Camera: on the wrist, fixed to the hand. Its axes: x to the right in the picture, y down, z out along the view.
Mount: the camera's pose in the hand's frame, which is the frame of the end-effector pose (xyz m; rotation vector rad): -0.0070 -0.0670 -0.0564 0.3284 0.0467 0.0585
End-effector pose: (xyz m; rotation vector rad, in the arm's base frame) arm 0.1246 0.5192 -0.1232 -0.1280 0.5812 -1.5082
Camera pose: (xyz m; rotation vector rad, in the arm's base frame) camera 0.0401 0.5356 -0.1409 0.1768 0.3642 -1.5321
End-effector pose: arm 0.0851 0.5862 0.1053 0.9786 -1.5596 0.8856
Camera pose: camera 0.1688 0.6121 0.1123 1.1375 -1.4356 1.2241
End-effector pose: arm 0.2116 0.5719 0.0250 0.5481 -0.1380 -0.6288
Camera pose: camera 0.1871 0.5561 -0.0579 0.8721 -0.2145 -0.5385
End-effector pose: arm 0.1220 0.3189 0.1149 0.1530 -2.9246 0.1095
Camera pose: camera 0.1478 0.2579 0.1726 0.1131 -2.8428 0.5944
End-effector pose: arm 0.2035 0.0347 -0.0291 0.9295 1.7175 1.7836
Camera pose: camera 0.1583 -0.0017 -0.0950 1.0874 2.0741 1.5965
